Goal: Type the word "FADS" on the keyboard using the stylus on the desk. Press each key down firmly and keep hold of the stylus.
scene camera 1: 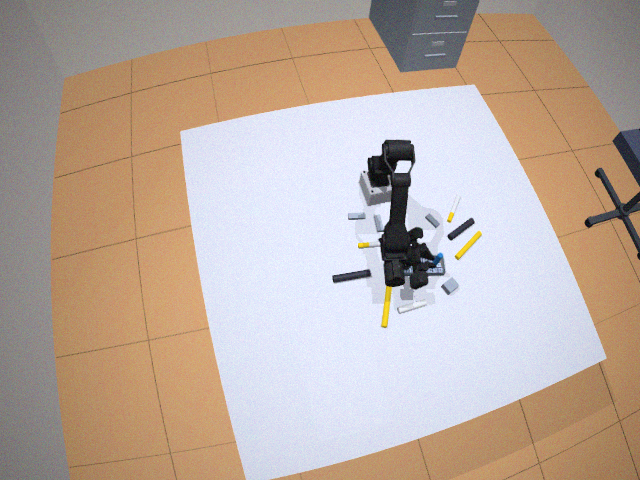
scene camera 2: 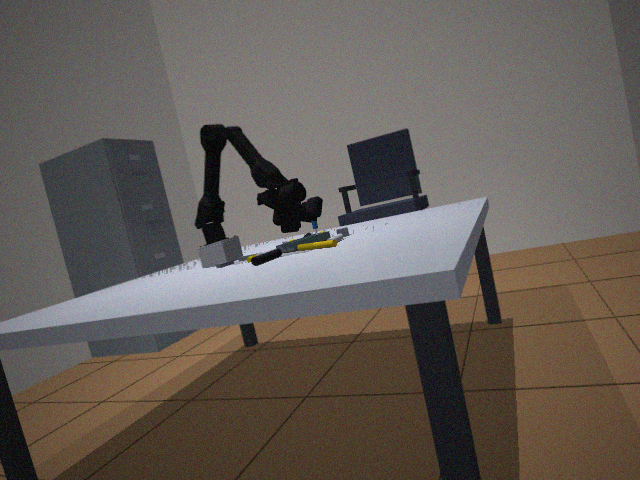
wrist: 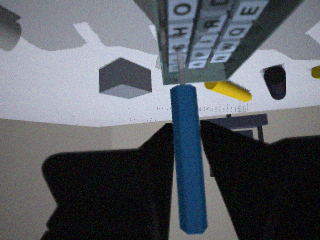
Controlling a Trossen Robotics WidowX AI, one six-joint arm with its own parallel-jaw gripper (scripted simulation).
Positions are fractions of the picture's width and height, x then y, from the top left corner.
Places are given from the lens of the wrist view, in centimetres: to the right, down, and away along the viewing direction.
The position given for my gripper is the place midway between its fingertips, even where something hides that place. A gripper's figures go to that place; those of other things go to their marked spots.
my gripper (wrist: 0.58,0.54): 2, 1, 11
blue stylus (wrist: 0.58,0.49): 2, 0, 11
grey block (wrist: 0.38,0.33): -4, -4, 16
The marked spots on the blue stylus and the grey block are 8 cm apart.
